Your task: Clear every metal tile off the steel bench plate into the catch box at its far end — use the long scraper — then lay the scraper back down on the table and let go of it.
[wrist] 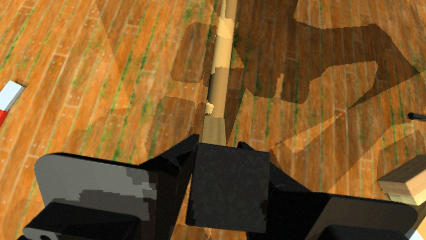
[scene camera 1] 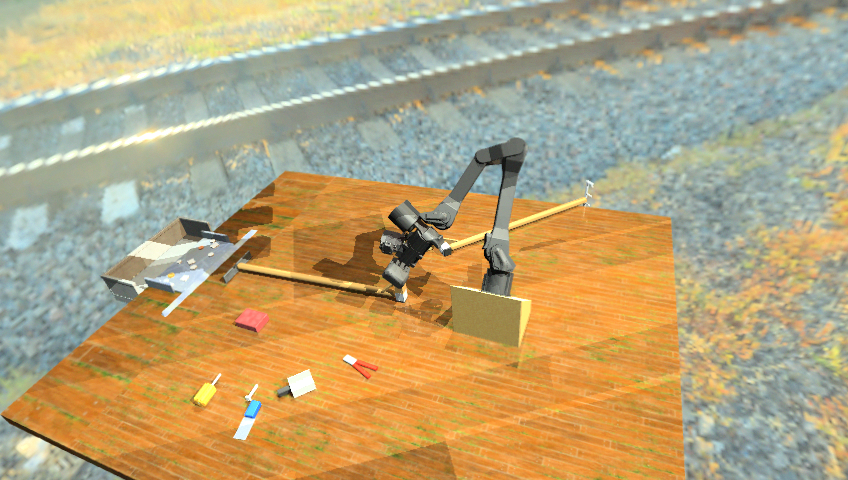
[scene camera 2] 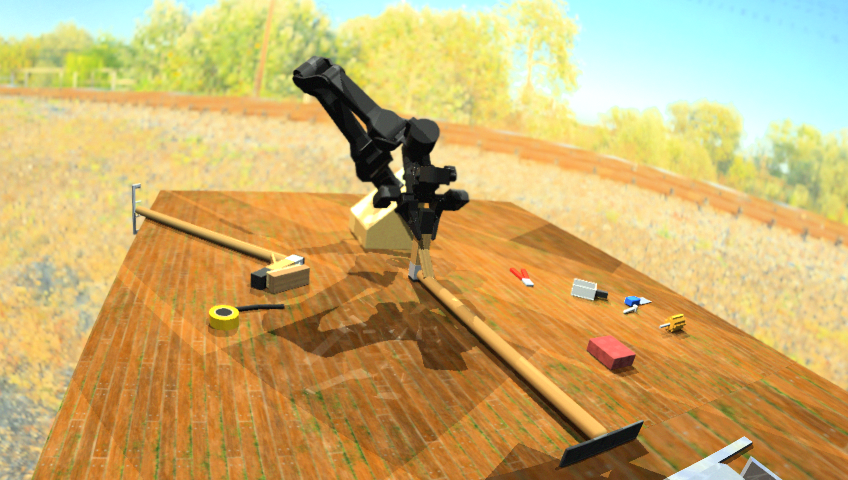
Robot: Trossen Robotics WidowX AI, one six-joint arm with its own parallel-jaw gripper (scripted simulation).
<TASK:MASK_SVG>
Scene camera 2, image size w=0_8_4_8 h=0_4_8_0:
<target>my gripper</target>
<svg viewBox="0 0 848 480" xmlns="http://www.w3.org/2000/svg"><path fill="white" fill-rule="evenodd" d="M411 161L403 166L404 174L401 176L402 181L405 181L406 191L401 192L399 186L383 185L373 196L373 208L387 209L391 202L396 202L395 213L401 215L419 241L421 240L421 229L418 217L418 203L429 203L429 208L435 211L431 240L434 241L443 210L457 211L470 201L467 191L457 188L449 188L444 194L435 193L440 184L450 186L450 182L457 181L458 173L455 166L445 165L444 168L435 167L435 165L425 160Z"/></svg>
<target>long pole tool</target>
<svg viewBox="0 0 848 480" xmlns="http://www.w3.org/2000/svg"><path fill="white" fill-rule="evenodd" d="M132 185L134 235L139 231L139 229L136 230L136 217L143 216L167 226L186 231L192 235L200 236L219 245L225 245L271 262L270 265L251 273L251 287L259 290L267 288L266 279L268 271L297 264L305 265L305 257L294 254L288 257L205 228L197 227L176 218L173 219L140 206L136 208L136 203L141 202L141 200L135 200L136 188L141 188L141 184Z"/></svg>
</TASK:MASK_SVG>
